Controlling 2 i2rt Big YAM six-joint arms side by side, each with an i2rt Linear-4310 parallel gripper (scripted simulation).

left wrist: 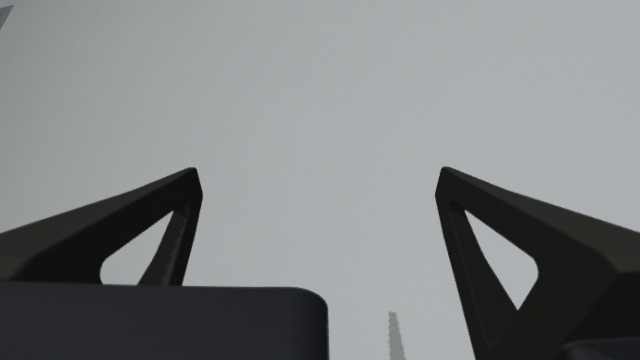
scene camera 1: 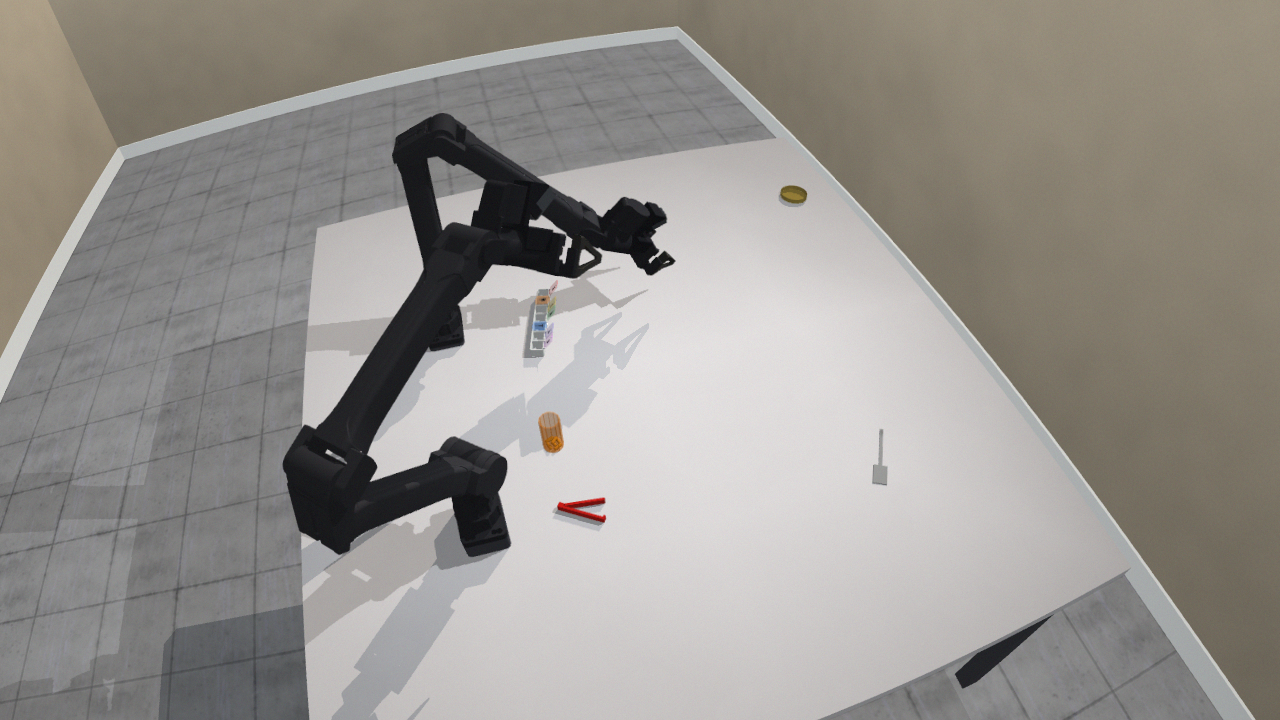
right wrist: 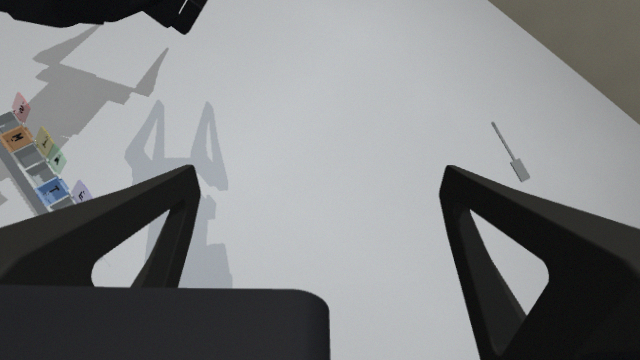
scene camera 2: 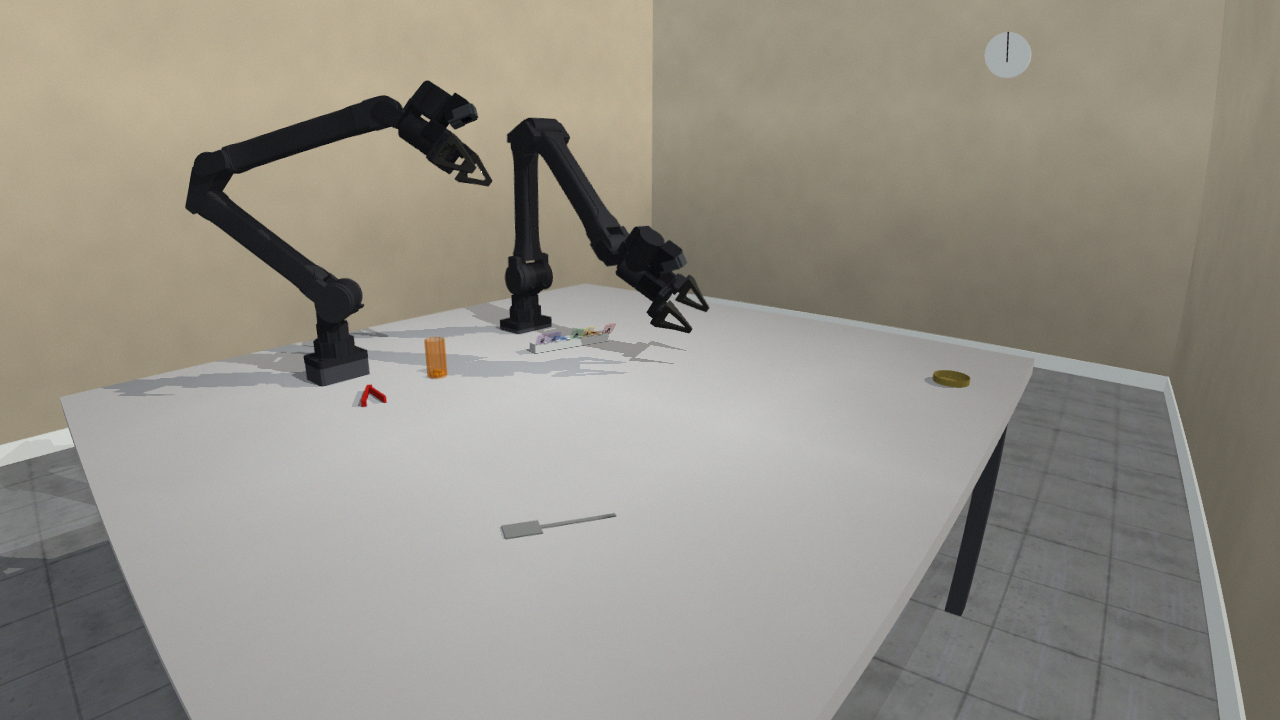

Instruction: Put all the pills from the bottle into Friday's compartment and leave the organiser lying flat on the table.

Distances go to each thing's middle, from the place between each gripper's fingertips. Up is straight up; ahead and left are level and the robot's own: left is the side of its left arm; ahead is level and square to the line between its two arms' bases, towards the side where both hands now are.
Labels:
Now: the orange see-through bottle [scene camera 2: 435, 351] 370 mm behind my left hand [scene camera 2: 699, 320], 410 mm to the right of it and 80 mm below it. Also, from my left hand: grey spatula [scene camera 2: 529, 528] (240 mm ahead, 670 mm to the right, 100 mm below).
Now: right hand [scene camera 1: 581, 254] 10 cm past the orange see-through bottle, 6 cm to the left of it and 39 cm above it. Also, from my right hand: grey spatula (51 cm ahead, 32 cm to the right, 41 cm below).

